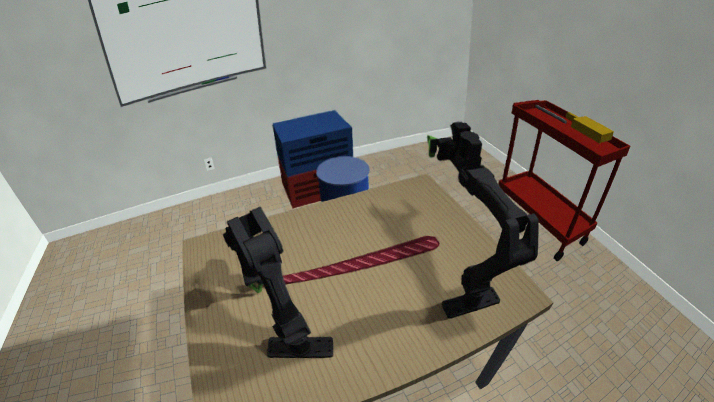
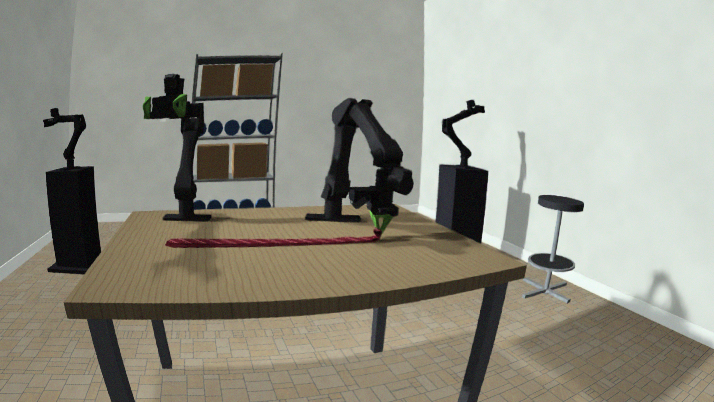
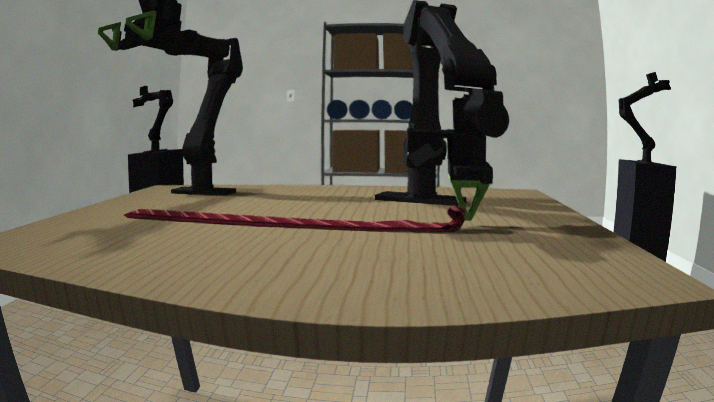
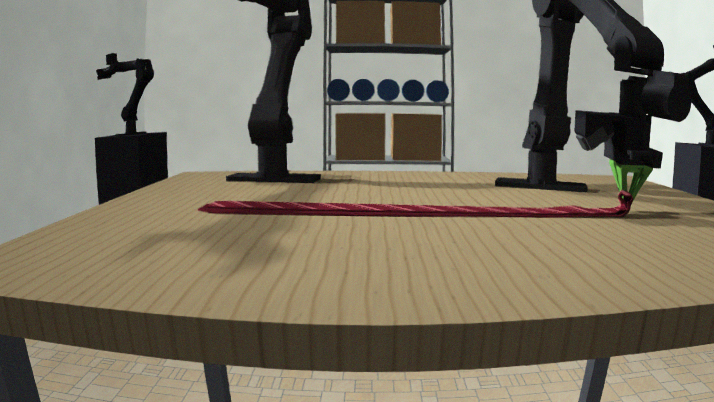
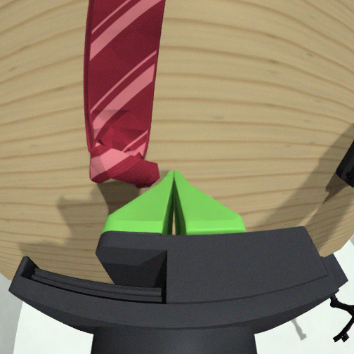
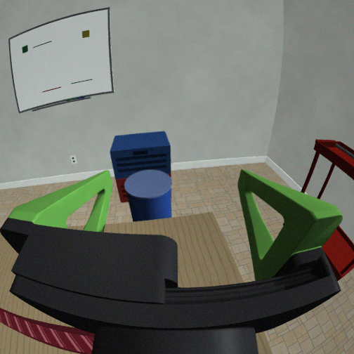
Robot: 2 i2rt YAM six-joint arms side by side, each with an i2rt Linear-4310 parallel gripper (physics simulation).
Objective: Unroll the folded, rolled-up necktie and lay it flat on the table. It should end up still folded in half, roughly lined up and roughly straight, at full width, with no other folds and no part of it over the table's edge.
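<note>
The red striped necktie lies long and nearly straight on the table. Its end by my left gripper is curled up in a small crumpled fold; the far end lies flat. My left gripper points down, low over the table. It is shut and empty, its tips right beside the curl. My right gripper is open and empty, high above the table, away from the tie.
Both arm bases stand on the table along one long side. Beyond the table are a blue drum, a blue cabinet and a red cart. A shelf rack stands by the wall behind the arms.
</note>
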